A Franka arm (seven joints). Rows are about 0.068 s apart.
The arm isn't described. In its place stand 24 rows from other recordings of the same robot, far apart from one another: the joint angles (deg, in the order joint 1, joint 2, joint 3, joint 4, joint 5, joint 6, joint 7), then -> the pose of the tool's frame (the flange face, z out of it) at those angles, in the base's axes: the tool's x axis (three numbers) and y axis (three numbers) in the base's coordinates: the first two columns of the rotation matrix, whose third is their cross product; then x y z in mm.
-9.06 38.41 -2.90 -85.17 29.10 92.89 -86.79 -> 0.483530, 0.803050, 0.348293, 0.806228, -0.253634, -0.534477, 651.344, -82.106, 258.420
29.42 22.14 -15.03 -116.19 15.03 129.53 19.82 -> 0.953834, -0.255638, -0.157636, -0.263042, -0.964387, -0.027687, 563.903, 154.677, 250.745
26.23 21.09 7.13 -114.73 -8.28 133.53 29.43 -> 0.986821, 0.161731, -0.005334, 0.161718, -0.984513, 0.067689, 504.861, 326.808, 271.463
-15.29 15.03 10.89 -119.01 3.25 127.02 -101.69 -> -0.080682, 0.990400, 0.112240, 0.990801, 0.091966, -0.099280, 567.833, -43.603, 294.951
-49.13 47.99 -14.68 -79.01 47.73 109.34 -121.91 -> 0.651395, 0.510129, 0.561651, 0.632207, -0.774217, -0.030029, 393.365, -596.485, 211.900
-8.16 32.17 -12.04 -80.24 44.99 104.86 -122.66 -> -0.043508, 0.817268, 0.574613, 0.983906, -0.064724, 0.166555, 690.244, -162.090, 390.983
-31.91 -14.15 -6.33 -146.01 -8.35 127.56 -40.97 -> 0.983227, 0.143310, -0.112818, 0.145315, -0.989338, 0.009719, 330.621, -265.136, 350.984
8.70 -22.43 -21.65 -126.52 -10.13 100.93 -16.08 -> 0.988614, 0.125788, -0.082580, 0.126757, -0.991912, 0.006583, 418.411, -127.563, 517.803
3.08 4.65 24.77 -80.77 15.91 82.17 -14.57 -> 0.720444, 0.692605, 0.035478, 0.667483, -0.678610, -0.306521, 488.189, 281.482, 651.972
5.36 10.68 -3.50 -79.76 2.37 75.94 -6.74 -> 0.956867, 0.156635, -0.244687, 0.146508, -0.987438, -0.059171, 581.983, 27.517, 582.391
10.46 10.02 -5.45 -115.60 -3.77 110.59 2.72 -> 0.964990, 0.057397, -0.255930, 0.080883, -0.993328, 0.082199, 551.939, 44.862, 347.709
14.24 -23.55 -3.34 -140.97 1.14 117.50 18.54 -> 0.990491, -0.137000, -0.012558, -0.137392, -0.989751, -0.038952, 408.843, 79.232, 444.908
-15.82 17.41 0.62 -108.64 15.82 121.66 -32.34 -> 0.989500, 0.138612, 0.040945, 0.144398, -0.960312, -0.238640, 594.529, -149.183, 338.562
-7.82 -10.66 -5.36 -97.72 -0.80 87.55 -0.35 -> 0.975198, -0.221200, 0.007770, -0.221180, -0.975227, -0.003288, 476.690, -118.110, 654.197
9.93 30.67 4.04 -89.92 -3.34 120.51 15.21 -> 0.999991, -0.001852, 0.003760, -0.001904, -0.999903, 0.013772, 674.345, 157.924, 331.923
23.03 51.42 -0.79 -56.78 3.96 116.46 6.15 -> 0.958473, 0.250490, 0.136325, 0.261521, -0.962666, -0.069856, 729.597, 306.972, 330.878
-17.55 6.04 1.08 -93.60 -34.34 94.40 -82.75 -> 0.264565, 0.782791, -0.563243, 0.939240, -0.341613, -0.033594, 548.180, -221.381, 558.077
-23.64 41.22 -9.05 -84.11 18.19 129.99 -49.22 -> 0.976237, 0.132649, 0.171365, 0.141439, -0.989135, -0.040087, 628.730, -368.637, 267.161
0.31 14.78 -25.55 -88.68 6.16 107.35 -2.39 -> 0.914080, -0.394719, 0.093029, -0.397193, -0.917691, 0.008984, 597.863, -240.485, 521.618
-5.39 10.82 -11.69 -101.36 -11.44 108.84 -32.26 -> 0.934027, 0.313555, -0.171104, 0.339629, -0.927956, 0.153457, 579.688, -186.273, 451.513
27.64 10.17 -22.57 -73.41 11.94 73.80 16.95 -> 0.970211, -0.152857, -0.187952, -0.171551, -0.981282, -0.087494, 566.515, 101.041, 641.910
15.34 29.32 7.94 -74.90 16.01 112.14 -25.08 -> 0.740242, 0.624236, 0.249743, 0.672094, -0.697087, -0.249719, 663.874, 281.851, 466.277
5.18 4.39 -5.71 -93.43 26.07 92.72 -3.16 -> 0.997405, 0.019229, -0.069374, -0.012743, -0.901288, -0.433034, 577.970, 41.742, 567.064
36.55 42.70 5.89 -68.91 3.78 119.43 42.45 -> 0.998031, -0.061658, 0.011499, -0.058414, -0.980511, -0.187580, 576.382, 501.562, 352.830
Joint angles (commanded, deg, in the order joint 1, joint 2, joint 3, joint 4, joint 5, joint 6, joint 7), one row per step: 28.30, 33.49, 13.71, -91.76, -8.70, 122.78, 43.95; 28.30, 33.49, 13.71, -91.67, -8.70, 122.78, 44.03; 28.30, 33.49, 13.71, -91.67, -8.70, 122.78, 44.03; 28.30, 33.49, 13.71, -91.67, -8.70, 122.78, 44.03; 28.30, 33.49, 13.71, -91.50, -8.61, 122.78, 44.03; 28.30, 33.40, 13.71, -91.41, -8.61, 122.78, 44.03; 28.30, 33.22, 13.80, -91.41, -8.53, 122.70, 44.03; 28.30, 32.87, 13.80, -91.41, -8.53, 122.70, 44.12; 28.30, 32.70, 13.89, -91.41, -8.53, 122.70, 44.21; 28.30, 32.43, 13.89, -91.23, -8.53, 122.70, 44.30; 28.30, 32.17, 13.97, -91.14, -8.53, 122.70, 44.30; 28.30, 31.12, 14.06, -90.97, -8.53, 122.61, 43.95; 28.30, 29.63, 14.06, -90.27, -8.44, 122.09, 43.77; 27.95, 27.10, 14.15, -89.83, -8.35, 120.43, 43.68; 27.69, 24.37, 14.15, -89.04, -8.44, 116.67, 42.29; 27.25, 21.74, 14.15, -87.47, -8.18, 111.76, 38.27
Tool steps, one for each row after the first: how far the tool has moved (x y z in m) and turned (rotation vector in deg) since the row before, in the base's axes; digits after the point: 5 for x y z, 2 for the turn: 0.00037, 0.00019, 0.00070, 0.06, -0.07, -0.09; 0.00000, 0.00000, 0.00000, 0.00, 0.00, 0.00; 0.00000, 0.00000, 0.00000, 0.00, 0.00, 0.00; 0.00065, 0.00040, 0.00132, 0.16, -0.08, -0.07; 0.00042, 0.00021, 0.00176, 0.10, -0.15, -0.01; -0.00065, 0.00071, 0.00212, 0.12, -0.03, 0.03; 0.00016, 0.00009, 0.00413, 0.16, -0.31, -0.09; -0.00052, 0.00076, 0.00212, 0.12, -0.13, -0.01; 0.00081, 0.00041, 0.00460, 0.24, -0.37, -0.11; -0.00010, 0.00086, 0.00389, 0.22, -0.28, 0.06; 0.00010, 0.00102, 0.01375, 0.58, -0.97, 0.41; 0.00166, 0.00055, 0.02247, 0.84, -1.42, 0.05; 0.00013, -0.00457, 0.03093, 0.40, -1.31, -0.30; -0.00297, -0.00752, 0.03241, -0.99, -0.41, 0.98; -0.00292, -0.01031, 0.03565, -1.26, 0.15, 3.13
